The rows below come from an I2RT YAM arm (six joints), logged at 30 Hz.
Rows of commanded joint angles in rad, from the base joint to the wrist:
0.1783 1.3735 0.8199 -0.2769 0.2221 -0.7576
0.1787 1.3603 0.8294 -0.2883 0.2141 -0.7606
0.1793 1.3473 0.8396 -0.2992 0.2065 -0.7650
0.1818 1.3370 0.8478 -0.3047 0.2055 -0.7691
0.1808 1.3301 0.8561 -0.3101 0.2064 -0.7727
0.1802 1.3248 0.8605 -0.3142 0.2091 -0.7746
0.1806 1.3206 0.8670 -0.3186 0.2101 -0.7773
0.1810 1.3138 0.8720 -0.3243 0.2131 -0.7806
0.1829 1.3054 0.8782 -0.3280 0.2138 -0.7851
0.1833 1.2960 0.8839 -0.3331 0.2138 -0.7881
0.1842 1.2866 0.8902 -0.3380 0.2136 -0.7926
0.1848 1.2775 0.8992 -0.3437 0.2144 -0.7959
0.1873 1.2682 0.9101 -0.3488 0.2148 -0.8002
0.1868 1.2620 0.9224 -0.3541 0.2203 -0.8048
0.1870 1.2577 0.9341 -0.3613 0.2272 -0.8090
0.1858 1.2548 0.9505 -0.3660 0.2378 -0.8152
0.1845 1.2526 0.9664 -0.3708 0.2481 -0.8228
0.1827 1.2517 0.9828 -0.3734 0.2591 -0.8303
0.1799 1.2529 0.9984 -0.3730 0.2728 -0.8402
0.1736 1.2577 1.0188 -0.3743 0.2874 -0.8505
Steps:
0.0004 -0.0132 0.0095 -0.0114 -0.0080 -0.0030
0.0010 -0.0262 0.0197 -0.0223 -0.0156 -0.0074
0.0035 -0.0365 0.0279 -0.0278 -0.0166 -0.0115
0.0025 -0.0434 0.0362 -0.0332 -0.0157 -0.0151
0.0019 -0.0487 0.0406 -0.0373 -0.0130 -0.0170
0.0023 -0.0529 0.0471 -0.0417 -0.0120 -0.0197
0.0027 -0.0597 0.0521 -0.0474 -0.0090 -0.0230
0.0046 -0.0681 0.0583 -0.0511 -0.0083 -0.0275
0.0050 -0.0775 0.0640 -0.0562 -0.0083 -0.0305
0.0059 -0.0869 0.0703 -0.0611 -0.0085 -0.0350
0.0065 -0.0960 0.0793 -0.0668 -0.0077 -0.0383
0.0090 -0.1053 0.0902 -0.0719 -0.0073 -0.0426
0.0085 -0.1115 0.1025 -0.0772 -0.0018 -0.0472
0.0087 -0.1158 0.1142 -0.0844 0.0051 -0.0514
0.0075 -0.1187 0.1306 -0.0891 0.0157 -0.0576
0.0062 -0.1209 0.1465 -0.0939 0.0260 -0.0652
0.0044 -0.1218 0.1629 -0.0965 0.0370 -0.0727
0.0016 -0.1206 0.1785 -0.0961 0.0507 -0.0826
-0.0047 -0.1158 0.1989 -0.0974 0.0653 -0.0929

